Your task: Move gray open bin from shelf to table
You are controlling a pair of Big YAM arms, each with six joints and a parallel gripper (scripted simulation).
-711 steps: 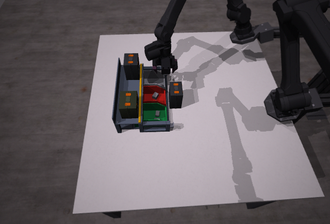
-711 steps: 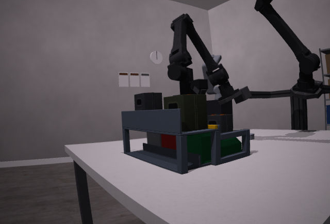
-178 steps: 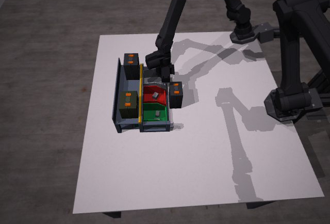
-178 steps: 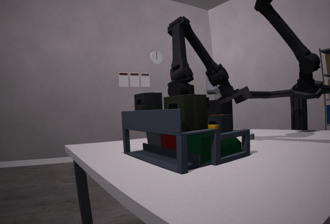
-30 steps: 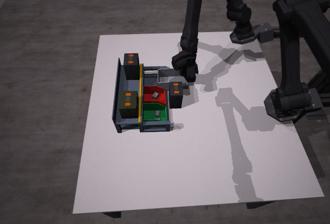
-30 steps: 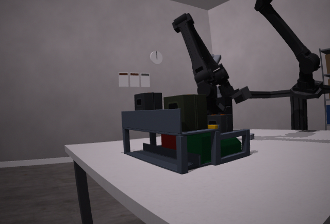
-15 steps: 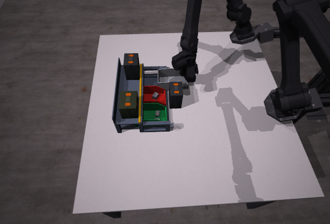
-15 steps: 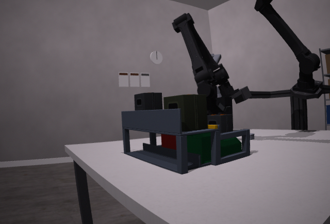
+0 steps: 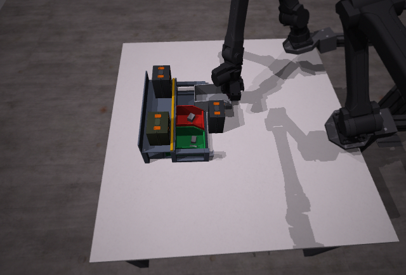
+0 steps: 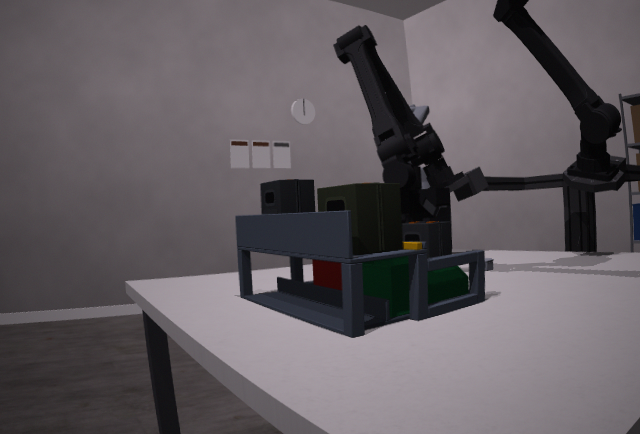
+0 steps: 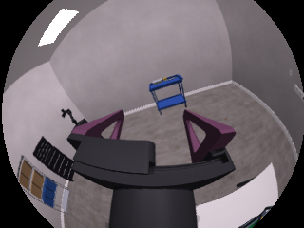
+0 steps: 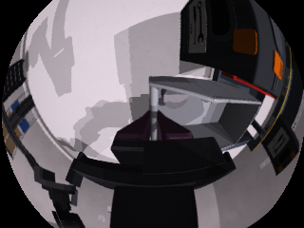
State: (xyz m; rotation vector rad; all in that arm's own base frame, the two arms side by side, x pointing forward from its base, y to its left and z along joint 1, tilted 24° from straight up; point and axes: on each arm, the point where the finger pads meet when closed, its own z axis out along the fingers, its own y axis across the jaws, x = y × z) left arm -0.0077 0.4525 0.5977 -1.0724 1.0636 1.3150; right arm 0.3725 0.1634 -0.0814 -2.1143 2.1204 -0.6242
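My right gripper is now 8 cm short of the gray bin and 1 cm to the left of it. Round my right hand: green bin (24 cm ahead, 19 cm to the left, 1 cm below); red bin (23 cm ahead, 8 cm to the left, 1 cm below); shelf (25 cm ahead, 8 cm to the left, 1 cm above).
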